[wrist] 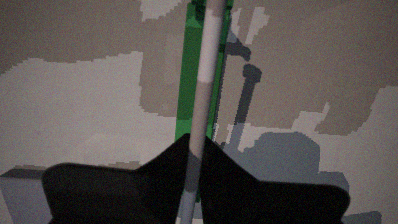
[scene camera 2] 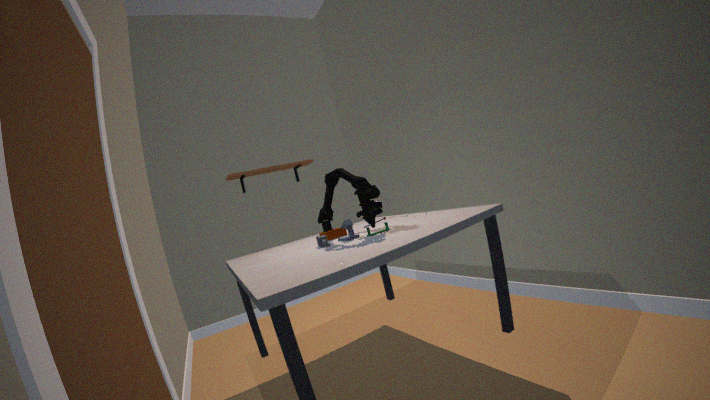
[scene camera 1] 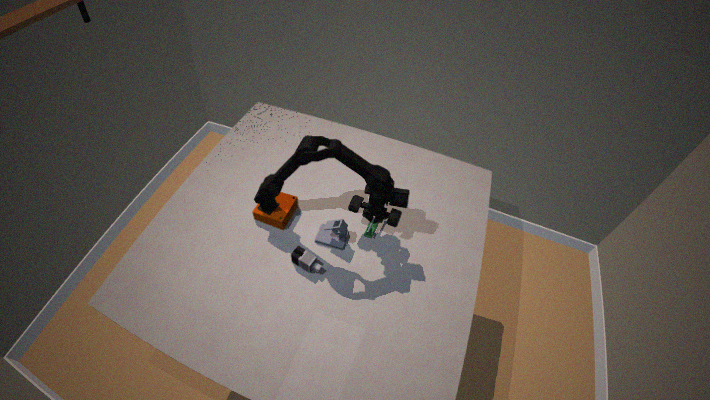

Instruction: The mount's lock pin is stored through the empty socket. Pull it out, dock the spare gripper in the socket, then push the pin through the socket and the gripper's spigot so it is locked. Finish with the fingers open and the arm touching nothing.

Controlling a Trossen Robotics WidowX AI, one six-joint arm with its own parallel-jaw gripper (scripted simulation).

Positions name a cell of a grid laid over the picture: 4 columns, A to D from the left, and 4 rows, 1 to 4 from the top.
Labels:
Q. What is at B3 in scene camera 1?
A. A grey mount.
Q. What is my gripper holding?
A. A lock pin.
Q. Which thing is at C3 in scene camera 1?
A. My gripper.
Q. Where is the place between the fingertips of my gripper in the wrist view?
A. B3

